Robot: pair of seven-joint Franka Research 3 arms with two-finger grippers.
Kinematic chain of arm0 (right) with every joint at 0, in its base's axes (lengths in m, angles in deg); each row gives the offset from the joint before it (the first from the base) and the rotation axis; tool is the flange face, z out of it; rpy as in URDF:
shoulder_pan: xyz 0 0 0.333 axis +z
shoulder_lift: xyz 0 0 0 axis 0.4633 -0.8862 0
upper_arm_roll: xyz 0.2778 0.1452 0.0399 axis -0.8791 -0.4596 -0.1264
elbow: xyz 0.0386 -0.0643 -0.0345 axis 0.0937 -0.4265 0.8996
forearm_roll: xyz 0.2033 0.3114 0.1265 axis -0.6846 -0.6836 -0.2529
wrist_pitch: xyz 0 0 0 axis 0.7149 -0.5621 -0.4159
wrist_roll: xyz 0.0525 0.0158 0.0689 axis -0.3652 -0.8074 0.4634
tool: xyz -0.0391 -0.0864 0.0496 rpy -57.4 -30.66 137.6
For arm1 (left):
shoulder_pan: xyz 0 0 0.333 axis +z
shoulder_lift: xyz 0 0 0 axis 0.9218 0.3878 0
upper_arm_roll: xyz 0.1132 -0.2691 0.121 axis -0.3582 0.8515 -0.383
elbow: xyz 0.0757 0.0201 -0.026 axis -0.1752 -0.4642 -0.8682
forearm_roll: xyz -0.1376 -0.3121 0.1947 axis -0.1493 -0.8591 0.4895
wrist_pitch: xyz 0 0 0 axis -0.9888 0.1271 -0.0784
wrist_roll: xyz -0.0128 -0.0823 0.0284 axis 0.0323 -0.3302 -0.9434
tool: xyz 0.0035 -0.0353 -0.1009 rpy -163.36 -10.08 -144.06
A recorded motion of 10 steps. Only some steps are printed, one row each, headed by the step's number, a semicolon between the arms.
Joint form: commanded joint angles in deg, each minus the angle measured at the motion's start. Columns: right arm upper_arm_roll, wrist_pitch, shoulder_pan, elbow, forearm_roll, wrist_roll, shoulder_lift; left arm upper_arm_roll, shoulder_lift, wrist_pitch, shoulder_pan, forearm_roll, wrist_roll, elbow.
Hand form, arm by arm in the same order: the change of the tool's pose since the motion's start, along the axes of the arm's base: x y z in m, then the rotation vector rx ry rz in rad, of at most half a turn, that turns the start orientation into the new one. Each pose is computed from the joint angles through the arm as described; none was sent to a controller.
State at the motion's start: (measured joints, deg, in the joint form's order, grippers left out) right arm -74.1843 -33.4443 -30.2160 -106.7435 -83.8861 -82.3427 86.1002; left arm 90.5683 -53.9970 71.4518 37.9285 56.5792 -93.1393 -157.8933
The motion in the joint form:
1: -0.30 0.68 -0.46 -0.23 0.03 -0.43 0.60; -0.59 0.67 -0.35 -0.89 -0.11 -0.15 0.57
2: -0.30 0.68 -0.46 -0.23 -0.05 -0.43 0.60; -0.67 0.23 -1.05 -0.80 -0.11 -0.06 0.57
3: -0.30 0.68 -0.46 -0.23 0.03 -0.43 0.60; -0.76 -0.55 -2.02 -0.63 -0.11 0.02 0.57
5: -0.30 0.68 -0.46 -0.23 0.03 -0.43 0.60; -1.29 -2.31 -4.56 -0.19 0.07 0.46 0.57
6: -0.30 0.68 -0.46 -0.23 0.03 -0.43 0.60; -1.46 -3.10 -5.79 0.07 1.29 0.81 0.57
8: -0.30 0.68 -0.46 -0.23 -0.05 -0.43 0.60; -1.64 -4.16 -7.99 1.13 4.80 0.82 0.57
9: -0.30 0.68 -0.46 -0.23 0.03 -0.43 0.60; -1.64 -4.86 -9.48 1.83 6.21 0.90 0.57
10: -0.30 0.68 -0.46 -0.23 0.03 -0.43 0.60; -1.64 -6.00 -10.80 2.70 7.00 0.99 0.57
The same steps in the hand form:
1: -0.0045 -0.0014 0.0026 -0.0025 0.0057 0.0040; -0.0009 -0.0038 -0.0032 0.0028 0.0093 -0.0027
2: -0.0046 -0.0013 0.0025 -0.0011 0.0059 0.0041; -0.0006 -0.0026 -0.0003 0.0051 0.0119 -0.0052
3: -0.0045 -0.0014 0.0026 -0.0025 0.0057 0.0040; 0.0001 -0.0008 0.0053 0.0067 0.0132 -0.0075
5: -0.0045 -0.0014 0.0026 -0.0025 0.0057 0.0040; 0.0036 0.0059 0.0172 0.0153 0.0175 -0.0146
6: -0.0045 -0.0014 0.0026 -0.0025 0.0057 0.0040; 0.0047 0.0089 0.0226 0.0282 0.0094 -0.0351
8: -0.0046 -0.0013 0.0025 -0.0011 0.0059 0.0041; 0.0098 0.0177 0.0288 0.0667 -0.0086 -0.0686
9: -0.0045 -0.0014 0.0026 -0.0025 0.0057 0.0040; 0.0123 0.0231 0.0329 0.0861 -0.0117 -0.0820
10: -0.0045 -0.0014 0.0026 -0.0025 0.0057 0.0040; 0.0162 0.0297 0.0411 0.0962 -0.0182 -0.0834

